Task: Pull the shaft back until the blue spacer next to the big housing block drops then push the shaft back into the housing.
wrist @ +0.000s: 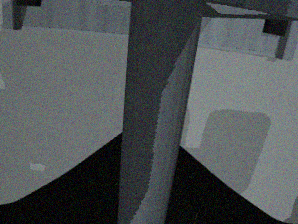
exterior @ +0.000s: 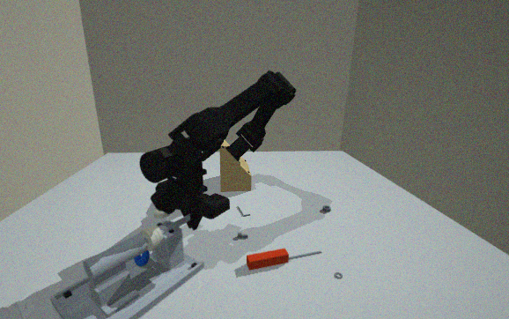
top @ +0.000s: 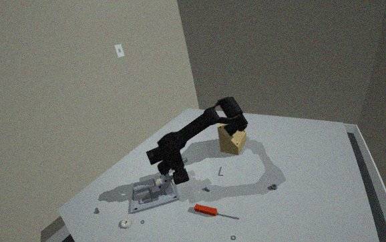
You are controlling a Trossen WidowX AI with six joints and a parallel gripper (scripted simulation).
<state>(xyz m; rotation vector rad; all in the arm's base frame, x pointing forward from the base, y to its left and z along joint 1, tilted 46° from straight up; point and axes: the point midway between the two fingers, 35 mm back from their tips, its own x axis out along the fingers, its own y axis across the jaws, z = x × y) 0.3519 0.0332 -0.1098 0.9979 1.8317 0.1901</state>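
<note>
Now: the grey shaft 4 cm ahead of my gripper tip, 3 cm to the right of it and 3 cm above it. The rest, counted from my gripper tip: blue spacer: 8 cm ahead, 9 cm to the right, 2 cm below; bolt: 4 cm behind, 11 cm to the left, 4 cm below; cream spacer: 9 cm ahead, 6 cm to the right, 3 cm above.
</note>
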